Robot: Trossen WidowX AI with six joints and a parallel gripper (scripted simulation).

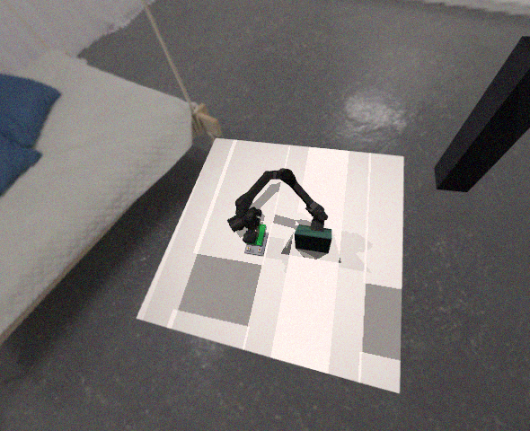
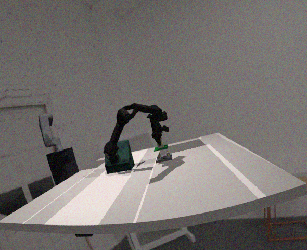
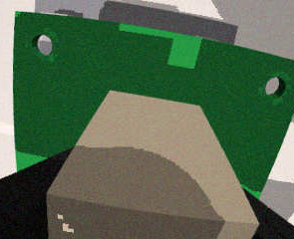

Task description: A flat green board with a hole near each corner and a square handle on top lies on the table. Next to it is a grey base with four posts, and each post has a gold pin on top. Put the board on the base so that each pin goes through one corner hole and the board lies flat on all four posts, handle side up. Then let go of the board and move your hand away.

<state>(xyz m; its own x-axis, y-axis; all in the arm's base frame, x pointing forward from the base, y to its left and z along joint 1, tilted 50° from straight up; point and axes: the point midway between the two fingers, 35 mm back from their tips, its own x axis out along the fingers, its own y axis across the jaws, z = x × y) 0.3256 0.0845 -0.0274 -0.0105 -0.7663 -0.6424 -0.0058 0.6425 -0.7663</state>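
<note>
The grey base is 20 mm to the left of my gripper tip and 100 mm below it. The rest, counted from my gripper tip: green board: right at my gripper tip.
</note>
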